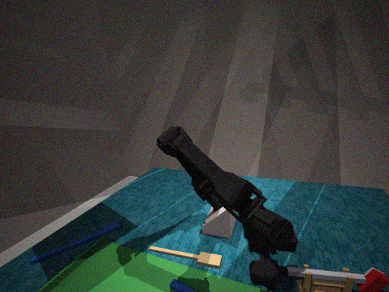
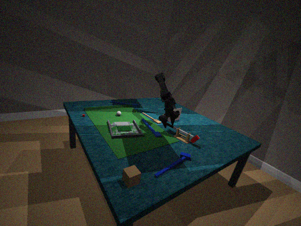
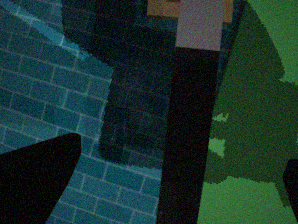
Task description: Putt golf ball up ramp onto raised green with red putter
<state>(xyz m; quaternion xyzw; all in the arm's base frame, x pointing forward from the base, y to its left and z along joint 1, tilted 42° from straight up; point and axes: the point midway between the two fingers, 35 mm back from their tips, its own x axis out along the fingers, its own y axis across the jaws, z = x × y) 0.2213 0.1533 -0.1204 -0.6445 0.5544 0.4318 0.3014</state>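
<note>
Now: gripper tip 30 mm past the red putter, 110 mm to the right of it and 10 mm below it. From my gripper tip the other things lie so: wooden cube: 500 mm ahead, 320 mm to the left, 20 mm below; then wooden rack: 30 mm behind, 130 mm to the left, 10 mm below; then white golf ball: 260 mm ahead, 390 mm to the right, 20 mm below.
</note>
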